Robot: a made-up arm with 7 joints. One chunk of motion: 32 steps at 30 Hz.
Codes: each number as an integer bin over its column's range. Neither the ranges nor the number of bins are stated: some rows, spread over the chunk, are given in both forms.
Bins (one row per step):
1: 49 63 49 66 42 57
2: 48 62 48 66 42 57
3: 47 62 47 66 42 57
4: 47 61 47 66 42 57
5: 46 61 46 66 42 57
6: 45 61 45 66 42 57
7: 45 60 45 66 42 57
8: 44 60 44 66 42 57
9: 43 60 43 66 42 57
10: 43 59 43 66 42 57
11: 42 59 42 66 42 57
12: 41 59 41 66 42 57
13: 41 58 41 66 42 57
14: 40 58 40 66 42 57
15: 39 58 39 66 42 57
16: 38 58 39 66 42 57
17: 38 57 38 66 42 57
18: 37 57 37 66 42 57
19: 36 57 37 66 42 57
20: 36 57 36 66 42 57
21: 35 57 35 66 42 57
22: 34 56 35 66 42 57
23: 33 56 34 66 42 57
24: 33 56 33 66 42 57
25: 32 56 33 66 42 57
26: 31 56 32 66 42 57
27: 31 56 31 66 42 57
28: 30 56 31 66 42 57
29: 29 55 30 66 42 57
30: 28 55 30 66 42 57
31: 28 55 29 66 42 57
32: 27 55 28 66 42 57
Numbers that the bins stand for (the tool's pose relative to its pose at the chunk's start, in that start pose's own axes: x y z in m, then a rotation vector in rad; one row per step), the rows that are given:
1: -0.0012 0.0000 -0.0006 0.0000 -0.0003 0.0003
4: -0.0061 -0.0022 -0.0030 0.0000 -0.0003 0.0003
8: -0.0133 -0.0033 -0.0067 0.0000 -0.0003 0.0003
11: -0.0182 -0.0044 -0.0091 0.0000 -0.0003 0.0003
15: -0.0255 -0.0056 -0.0127 0.0000 -0.0003 0.0003
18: -0.0303 -0.0067 -0.0152 0.0000 -0.0003 0.0003
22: -0.0376 -0.0078 -0.0176 0.0000 -0.0003 0.0003
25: -0.0424 -0.0078 -0.0200 0.0000 -0.0003 0.0003
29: -0.0497 -0.0089 -0.0236 0.0000 -0.0003 0.0003
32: -0.0545 -0.0089 -0.0261 0.0000 -0.0003 0.0003
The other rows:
2: -0.0036 -0.0011 -0.0018 0.0000 -0.0003 0.0003
3: -0.0061 -0.0011 -0.0030 0.0000 -0.0003 0.0003
5: -0.0085 -0.0022 -0.0042 0.0000 -0.0003 0.0003
6: -0.0109 -0.0022 -0.0055 0.0000 -0.0003 0.0003
7: -0.0109 -0.0033 -0.0055 0.0000 -0.0003 0.0003
9: -0.0158 -0.0033 -0.0079 0.0000 -0.0003 0.0003
10: -0.0158 -0.0044 -0.0079 0.0000 -0.0003 0.0003
12: -0.0206 -0.0044 -0.0103 0.0000 -0.0003 0.0003
13: -0.0206 -0.0056 -0.0103 0.0000 -0.0003 0.0003
14: -0.0230 -0.0056 -0.0115 0.0000 -0.0003 0.0003
16: -0.0279 -0.0056 -0.0127 0.0000 -0.0003 0.0003
17: -0.0279 -0.0067 -0.0139 0.0000 -0.0003 0.0003
19: -0.0327 -0.0067 -0.0152 0.0000 -0.0003 0.0003
20: -0.0327 -0.0067 -0.0164 0.0000 -0.0003 0.0003
21: -0.0352 -0.0067 -0.0176 0.0000 -0.0003 0.0003
23: -0.0400 -0.0078 -0.0188 0.0000 -0.0003 0.0003
24: -0.0400 -0.0078 -0.0200 0.0000 -0.0003 0.0003
26: -0.0448 -0.0078 -0.0212 0.0000 -0.0003 0.0003
27: -0.0448 -0.0078 -0.0224 0.0000 -0.0003 0.0003
28: -0.0473 -0.0078 -0.0224 0.0000 -0.0003 0.0003
30: -0.0521 -0.0089 -0.0236 0.0000 -0.0003 0.0003
31: -0.0521 -0.0089 -0.0248 0.0000 -0.0003 0.0003

